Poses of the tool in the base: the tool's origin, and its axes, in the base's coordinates. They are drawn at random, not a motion.
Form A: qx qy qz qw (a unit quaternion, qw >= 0); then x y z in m.
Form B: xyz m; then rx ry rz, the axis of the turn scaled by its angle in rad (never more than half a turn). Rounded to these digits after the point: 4 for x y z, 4 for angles.
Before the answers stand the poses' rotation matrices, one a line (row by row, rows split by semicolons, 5 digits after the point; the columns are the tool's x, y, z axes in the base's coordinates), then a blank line. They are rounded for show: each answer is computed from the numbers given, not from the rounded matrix.
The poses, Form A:
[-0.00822 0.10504 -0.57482 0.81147 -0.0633 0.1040 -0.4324]
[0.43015 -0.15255 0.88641 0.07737 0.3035 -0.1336 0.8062]
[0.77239 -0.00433 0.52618 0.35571 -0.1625 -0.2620 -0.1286]
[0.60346 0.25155 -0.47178 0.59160 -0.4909 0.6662 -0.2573]
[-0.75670 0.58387 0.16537 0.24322 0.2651 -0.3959 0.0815]
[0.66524 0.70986 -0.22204 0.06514 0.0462 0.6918 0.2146]
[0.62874 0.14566 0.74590 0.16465 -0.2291 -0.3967 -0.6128]
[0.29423 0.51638 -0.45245 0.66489 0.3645 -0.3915 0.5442]
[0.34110 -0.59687 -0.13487 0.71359 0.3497 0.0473 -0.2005]
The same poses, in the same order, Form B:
0.31710 0.93117 0.17992; -0.93462 0.33903 -0.10742; -0.16102 -0.13410 0.97780
-0.61797 -0.26840 0.73897; 0.00592 -0.94149 -0.33700; 0.78618 -0.20388 0.58340
0.44623 -0.38102 0.80975; 0.36765 -0.74690 -0.55405; 0.81591 0.54494 -0.19321
0.42830 0.86180 -0.27176; -0.25461 -0.17347 -0.95136; -0.86703 0.47666 0.14512
0.26350 -0.96407 0.03375; -0.80318 -0.19988 0.56120; -0.53429 -0.17498 -0.82699
-0.10642 0.97339 -0.20294; 0.91554 0.01630 -0.40191; -0.38790 -0.22857 -0.89291
-0.15516 -0.06246 0.98591; 0.42879 -0.90335 0.01025; 0.88998 0.42434 0.16694
0.05729 0.90552 0.42042; -0.29779 0.41744 -0.85853; -0.95291 -0.07601 0.29357
0.25112 -0.21470 -0.94385; -0.59967 0.73092 -0.32581; 0.75983 0.64781 0.05480

[-0.0633 0.1040 -0.4324 -0.0176 0.2244 -1.2278]
[0.3035 -0.1336 0.8062 1.2886 -0.4570 2.6554]
[-0.1625 -0.2620 -0.1286 1.9952 -0.0112 1.3592]
[-0.4909 0.6662 -0.2573 1.4038 0.5852 -1.0975]
[0.2651 -0.3959 0.0815 -2.0675 1.5953 0.4518]
[0.0462 0.6918 0.2146 2.0075 2.1421 -0.6700]
[-0.2291 -0.3967 -0.6128 1.7917 0.4151 2.1256]
[0.3645 -0.3915 0.5442 0.6645 1.1662 -1.0218]
[0.3497 0.0473 -0.2005 0.7558 -1.3226 -0.2989]

